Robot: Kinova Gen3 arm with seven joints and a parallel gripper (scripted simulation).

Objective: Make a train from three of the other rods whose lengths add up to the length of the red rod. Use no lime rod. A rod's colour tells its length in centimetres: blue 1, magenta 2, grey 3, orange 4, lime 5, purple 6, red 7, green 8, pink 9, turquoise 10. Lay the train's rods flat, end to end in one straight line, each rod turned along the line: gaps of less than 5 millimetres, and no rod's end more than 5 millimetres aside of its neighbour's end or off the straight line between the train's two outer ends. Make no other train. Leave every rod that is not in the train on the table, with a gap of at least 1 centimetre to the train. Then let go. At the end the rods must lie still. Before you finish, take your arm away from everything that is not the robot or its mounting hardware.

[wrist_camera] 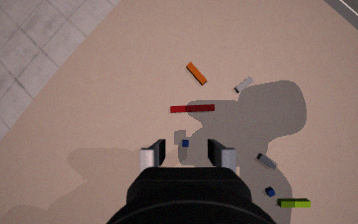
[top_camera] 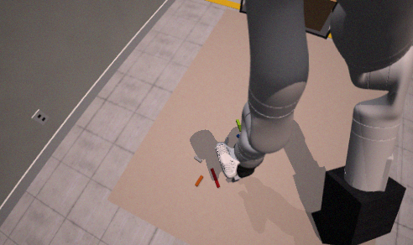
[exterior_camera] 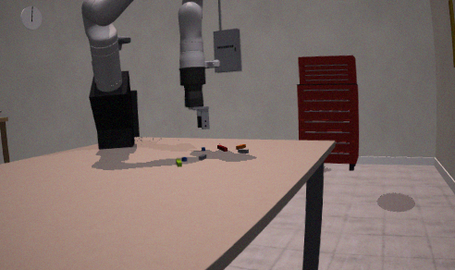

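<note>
The red rod lies 8 cm below my hand, 5 cm ahead of it and 3 cm to the left of it. Also, from my hand: orange rod: 9 cm ahead, 8 cm below, 6 cm to the left; lime rod: 20 cm to the right, 8 cm below, 4 cm ahead.
</note>
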